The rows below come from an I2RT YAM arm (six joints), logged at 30 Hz.
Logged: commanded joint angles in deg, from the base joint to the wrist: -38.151 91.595 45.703 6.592 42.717 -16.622; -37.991 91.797 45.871 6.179 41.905 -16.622; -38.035 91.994 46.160 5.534 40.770 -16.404; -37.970 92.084 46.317 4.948 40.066 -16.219; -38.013 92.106 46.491 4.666 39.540 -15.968; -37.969 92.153 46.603 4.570 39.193 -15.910; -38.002 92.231 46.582 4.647 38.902 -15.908; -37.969 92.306 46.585 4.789 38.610 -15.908; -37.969 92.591 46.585 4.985 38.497 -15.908; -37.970 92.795 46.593 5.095 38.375 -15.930; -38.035 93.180 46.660 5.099 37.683 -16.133; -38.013 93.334 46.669 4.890 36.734 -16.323; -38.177 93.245 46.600 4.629 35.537 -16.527; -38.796 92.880 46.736 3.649 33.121 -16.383; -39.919 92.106 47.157 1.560 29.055 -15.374
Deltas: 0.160 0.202 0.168 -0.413 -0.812 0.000; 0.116 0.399 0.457 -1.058 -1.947 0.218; 0.181 0.489 0.614 -1.644 -2.651 0.403; 0.138 0.511 0.788 -1.926 -3.177 0.654; 0.182 0.558 0.900 -2.022 -3.524 0.712; 0.149 0.636 0.879 -1.945 -3.815 0.714; 0.182 0.711 0.882 -1.803 -4.107 0.714; 0.182 0.996 0.882 -1.607 -4.220 0.714; 0.181 1.200 0.890 -1.497 -4.342 0.692; 0.116 1.585 0.957 -1.493 -5.034 0.489; 0.138 1.739 0.966 -1.702 -5.983 0.299; -0.026 1.650 0.897 -1.963 -7.180 0.095; -0.645 1.285 1.033 -2.943 -9.596 0.239; -1.768 0.511 1.454 -5.032 -13.662 1.248
